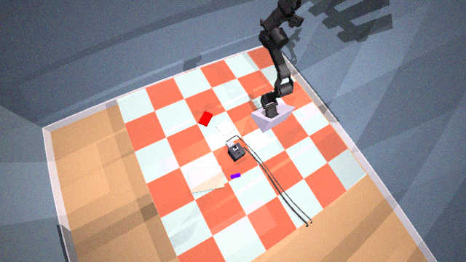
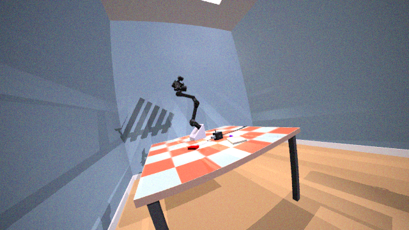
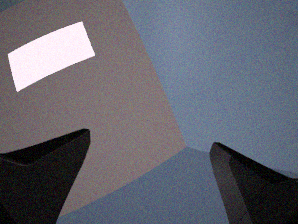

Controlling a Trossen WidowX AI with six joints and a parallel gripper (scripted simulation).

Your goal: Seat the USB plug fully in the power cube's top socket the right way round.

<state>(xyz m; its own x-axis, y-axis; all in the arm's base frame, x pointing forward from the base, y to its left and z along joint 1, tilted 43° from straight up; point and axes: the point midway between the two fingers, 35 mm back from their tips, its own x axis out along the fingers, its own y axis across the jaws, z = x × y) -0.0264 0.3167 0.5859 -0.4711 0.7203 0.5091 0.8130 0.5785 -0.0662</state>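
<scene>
Right now my gripper tip is 73 cm above the USB plug, 34 cm short of it and 21 cm to the right of it. Also, from my gripper tip: purple piece (81 cm below, 41 cm ahead, 35 cm to the left); red block (81 cm below, 38 cm ahead, 8 cm to the right); USB socket (75 cm below, 33 cm ahead, 21 cm to the left).
</scene>
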